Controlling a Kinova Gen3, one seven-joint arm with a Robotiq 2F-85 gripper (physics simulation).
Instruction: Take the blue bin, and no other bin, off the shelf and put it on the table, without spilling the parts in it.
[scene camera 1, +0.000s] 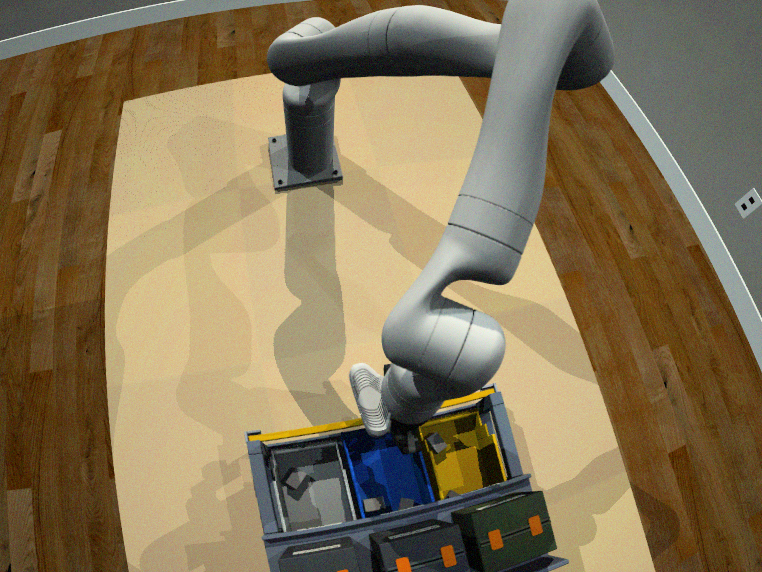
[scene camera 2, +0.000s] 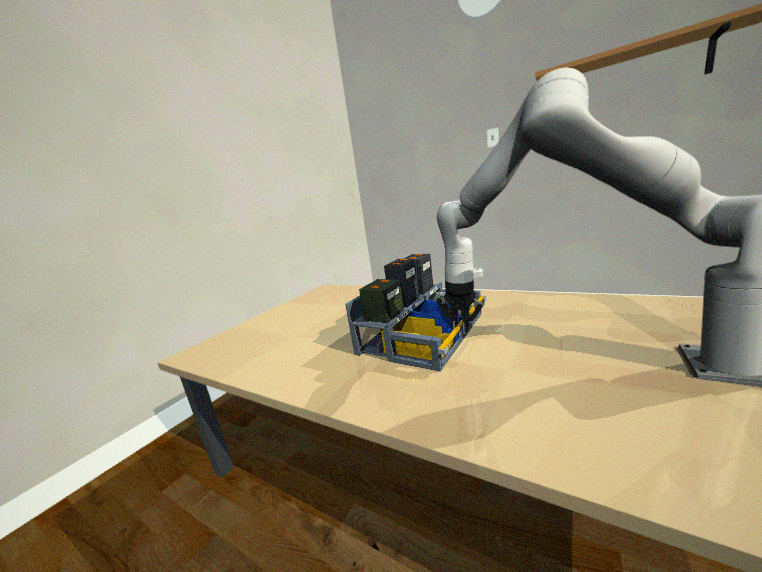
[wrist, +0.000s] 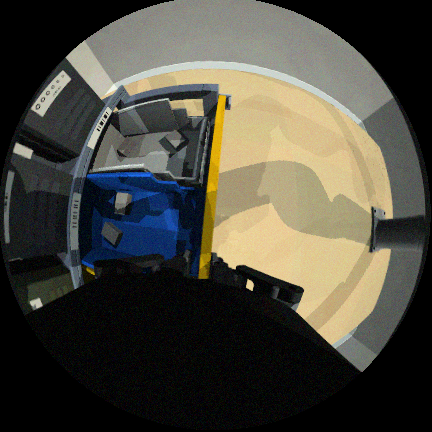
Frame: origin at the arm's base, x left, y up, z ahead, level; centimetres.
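Seen in the pictures: gripper, fingertip midpoint: (scene camera 2: 460, 332) (wrist: 200, 258); arm's base, origin of the base link: (scene camera 1: 310, 156) (scene camera 2: 733, 363) (wrist: 379, 233).
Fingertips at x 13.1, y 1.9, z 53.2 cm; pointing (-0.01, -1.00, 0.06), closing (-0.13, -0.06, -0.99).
Pixels of each thing's middle, then the offset from my fingertips to it. Level surfaces: height alone.
- blue bin, body centre: (wrist: 130, 224) (scene camera 1: 387, 479) (scene camera 2: 435, 319) dx -1.6, dy +1.9, dz +8.9 cm
- grey bin, body centre: (scene camera 1: 315, 499) (wrist: 143, 144) (scene camera 2: 445, 308) dx -12.2, dy +1.1, dz +11.7 cm
- tan table, its level: dy -3.2 cm
The blue bin (scene camera 1: 390, 471) (scene camera 2: 431, 309) (wrist: 153, 217) sits in the middle slot of the low grey shelf (scene camera 1: 256, 477) (scene camera 2: 353, 329), behind its yellow front rail (scene camera 1: 305, 431) (wrist: 211, 160). Two small grey parts (wrist: 123, 201) (wrist: 111, 233) lie on the bin's floor. My gripper (scene camera 1: 406, 439) (scene camera 2: 458, 303) (wrist: 200, 258) points straight down at the bin's front right corner, next to the yellow bin (scene camera 1: 464, 460) (scene camera 2: 415, 335). Its fingers are shut on the blue bin's front wall, one finger inside the bin and one outside by the rail. The arm hides the fingertips in scene camera 1.
A grey bin (scene camera 1: 316, 499) (wrist: 149, 153) with parts fills the left slot. Three dark cases (scene camera 1: 504, 528) (scene camera 2: 381, 297) stand on the shelf's raised back tier. The arm's base (scene camera 1: 305, 165) (wrist: 397, 233) is bolted to the tan table (scene camera 1: 180, 227) (scene camera 2: 549, 397).
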